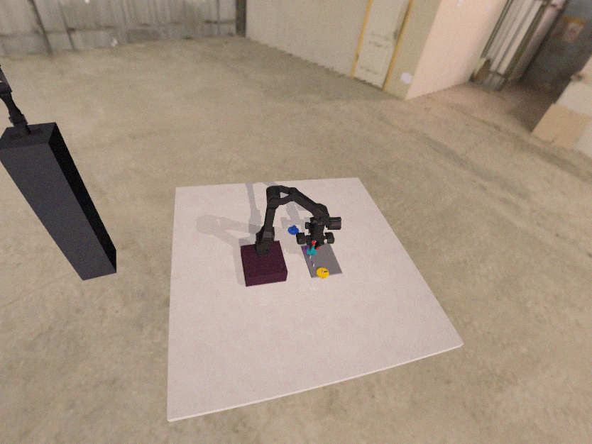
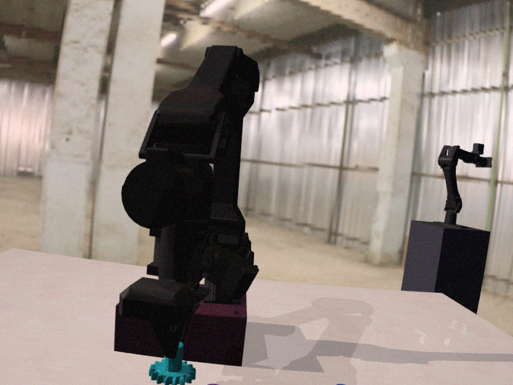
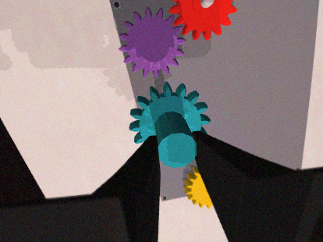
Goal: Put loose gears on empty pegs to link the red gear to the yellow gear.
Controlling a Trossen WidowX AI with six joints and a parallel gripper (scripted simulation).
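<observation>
Now: gripper tip 6 cm above the purple gear, 5 cm to the right of it and 1 cm short of it. Also, from my gripper tip: teal gear (1 cm below); yellow gear (11 cm to the right, 7 cm below, 2 cm ahead); red gear (7 cm below, 6 cm to the left, 6 cm ahead).
</observation>
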